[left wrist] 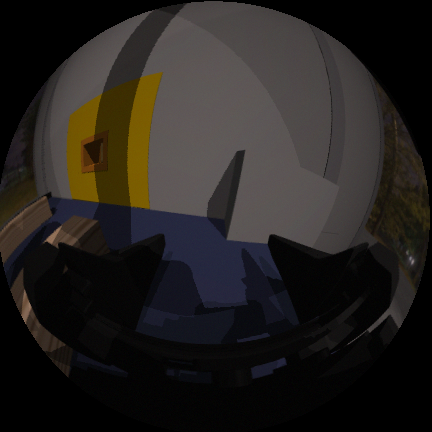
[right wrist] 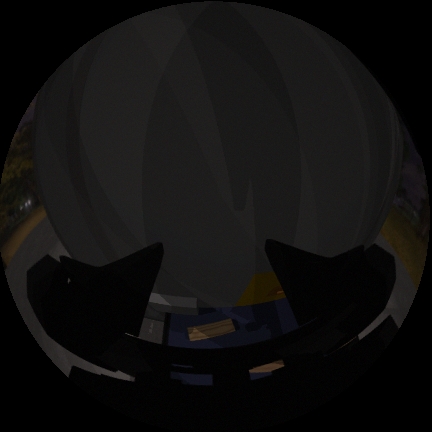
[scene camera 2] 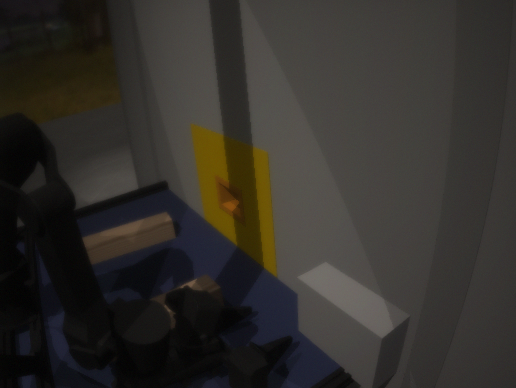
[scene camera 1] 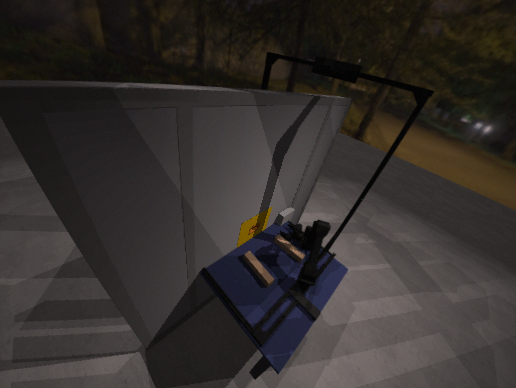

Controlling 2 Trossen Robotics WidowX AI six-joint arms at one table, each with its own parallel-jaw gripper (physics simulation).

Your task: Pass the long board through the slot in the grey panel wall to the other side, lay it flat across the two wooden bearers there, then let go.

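Places are measured from the left arm's base along level axes (x up, y right, z ahead), in centimetres.
Pixels of known places: left gripper, fingertip midpoint: (left wrist: 217, 240) (scene camera 2: 270, 323) (scene camera 1: 283, 227); right gripper, fingertip midpoint: (right wrist: 214, 246); left arm's base, link origin: (scene camera 2: 19, 316) (scene camera 1: 302, 285).
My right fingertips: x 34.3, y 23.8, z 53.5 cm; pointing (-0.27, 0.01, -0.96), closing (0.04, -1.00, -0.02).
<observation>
Ahead of a thing's pixels: the offset from my right fingertips to its top centre. "pt": to the spot under its first point.
The slot @[pt dx -28.3, dy -24.4, dz -9.5 cm] (scene camera 2: 230, 205) (left wrist: 95, 169) has an orange rim and sits in a yellow patch on the grey panel wall (scene camera 1: 225, 170) (scene camera 2: 360, 150) (left wrist: 215, 110) (right wrist: 220, 125). Two wooden bearers lie roughly parallel on the blue table: one @[dx -31.9, dy -9.5, dz -32.5 cm] (scene camera 1: 289, 248) (scene camera 2: 205, 284) (left wrist: 82, 235) beside my left gripper, the other @[dx -31.9, dy -36.7, dz -29.7 cm] (scene camera 1: 258, 268) (scene camera 2: 132, 235) (left wrist: 25, 225) farther off. My left gripper (scene camera 1: 287, 230) (scene camera 2: 271, 326) (left wrist: 217, 240) is open and empty, low over the table near the wall. My right gripper (right wrist: 214, 246) is open and empty, facing the wall. The long board cannot be identified.
A pale grey box @[pt dx -27.7, dy +7.0, dz -15.3 cm] (scene camera 1: 286, 216) (scene camera 2: 350, 300) (left wrist: 280, 210) stands against the wall by my left gripper. A black frame (scene camera 1: 372, 175) rises over the table. The right wrist view shows a wooden piece @[dx -31.9, dy -0.7, dz +3.4 cm] (right wrist: 211, 330) on blue table and a pale block @[pt dx -26.3, dy +8.7, dz -3.5 cm] (right wrist: 175, 301) at its left.
</observation>
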